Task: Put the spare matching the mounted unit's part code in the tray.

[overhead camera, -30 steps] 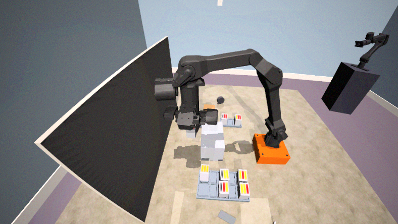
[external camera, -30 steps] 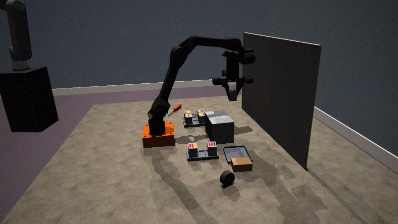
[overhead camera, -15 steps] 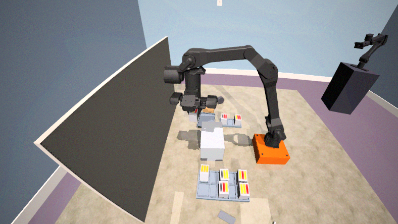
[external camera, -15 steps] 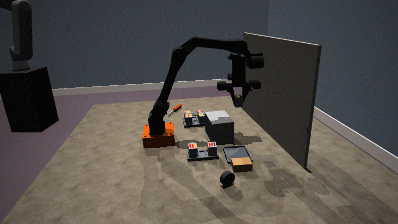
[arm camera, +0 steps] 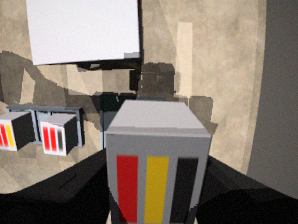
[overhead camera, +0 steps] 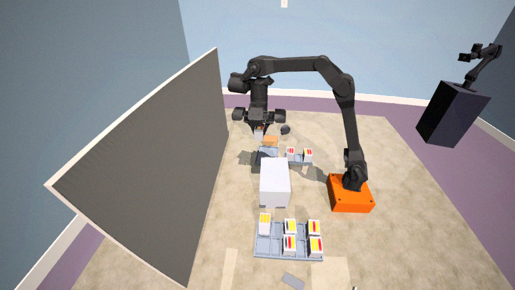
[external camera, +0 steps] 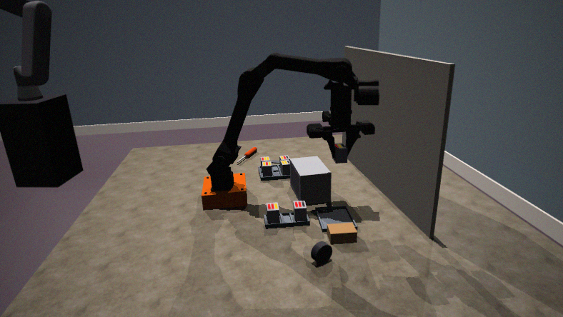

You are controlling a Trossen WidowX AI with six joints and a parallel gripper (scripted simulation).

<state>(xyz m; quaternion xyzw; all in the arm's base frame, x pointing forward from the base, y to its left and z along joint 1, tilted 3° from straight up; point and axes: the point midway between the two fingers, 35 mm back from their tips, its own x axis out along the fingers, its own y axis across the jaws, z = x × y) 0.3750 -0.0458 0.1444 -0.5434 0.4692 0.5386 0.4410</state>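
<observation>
Right now the grey-blue tray is 17 cm below my gripper tip, 7 cm to the right of it and 1 cm behind it. From my gripper tip the other things lie so: tan box 17 cm to the right, 15 cm below; then plain grey box 12 cm to the left, 12 cm below, 9 cm behind; then grey spare 2 cm above.
</observation>
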